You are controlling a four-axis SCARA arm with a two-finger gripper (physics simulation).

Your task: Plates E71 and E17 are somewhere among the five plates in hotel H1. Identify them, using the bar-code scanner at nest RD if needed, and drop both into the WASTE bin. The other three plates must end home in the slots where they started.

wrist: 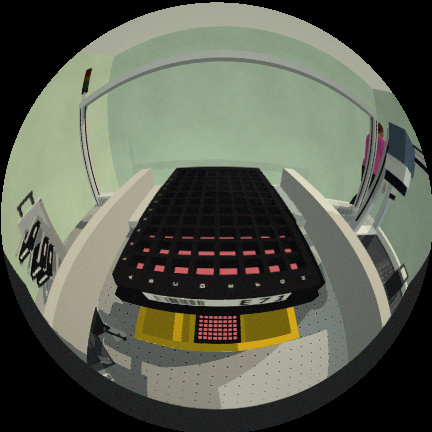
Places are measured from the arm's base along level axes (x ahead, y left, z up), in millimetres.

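Where they show: gripper, fingertip midpoint: [216, 176].
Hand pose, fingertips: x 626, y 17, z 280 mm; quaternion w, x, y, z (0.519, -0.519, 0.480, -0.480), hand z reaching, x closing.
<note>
Each offset is from my fingertips to the top centre of the thing. "spot": to the spot under its first point.
My gripper [216, 176] is shut on a black plate {dx -24, dy -2, dz -4 mm} [217, 200], with one grey finger along each side. The plate is level, and its front label reads E71 beside a bar code. Pink shows in its nearest wells. The yellow bin {spot: dx -100, dy -42, dz -67 mm} [267, 345] shows below the plate's front edge, partly hidden by it. A small black-edged plate {dx -24, dy -3, dz -247 mm} [217, 328] with pink wells shows within the bin's outline; its label cannot be seen. Hotel H1 and nest RD cannot be made out by label in this view.
A pale unit {spot: dx -30, dy +470, dz -26 mm} [36, 212] with a black handle and black parts is at the far left. A dark device {spot: dx -185, dy +252, dz -262 mm} [97, 342] stands at lower left. A metal frame [225, 56] spans the back. A person in pink [374, 150] and a blue-grey machine [401, 145] are at the right.
</note>
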